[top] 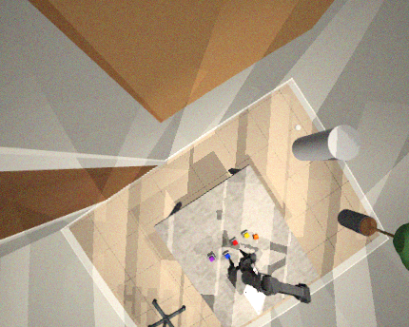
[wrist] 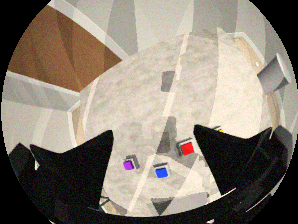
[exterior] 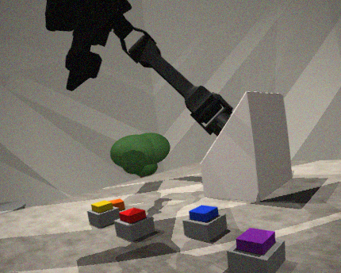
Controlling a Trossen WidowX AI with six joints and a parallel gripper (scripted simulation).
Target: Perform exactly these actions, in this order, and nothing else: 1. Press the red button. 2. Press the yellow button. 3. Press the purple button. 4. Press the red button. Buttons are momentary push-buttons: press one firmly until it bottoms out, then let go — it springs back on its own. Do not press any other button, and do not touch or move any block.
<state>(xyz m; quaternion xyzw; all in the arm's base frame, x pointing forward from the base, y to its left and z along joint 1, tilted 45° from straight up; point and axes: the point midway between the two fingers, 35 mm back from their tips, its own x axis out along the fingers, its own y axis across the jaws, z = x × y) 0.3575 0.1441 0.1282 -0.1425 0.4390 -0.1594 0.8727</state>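
The red button lies 230 mm below my gripper tip, 80 mm behind it and 20 mm to the right of it. From my gripper tip the other things lie so: purple button: 230 mm below, 200 mm to the left, 100 mm behind; then yellow button: 230 mm below, 130 mm to the right, 70 mm behind; then blue button: 230 mm below, 150 mm behind, 80 mm to the left.
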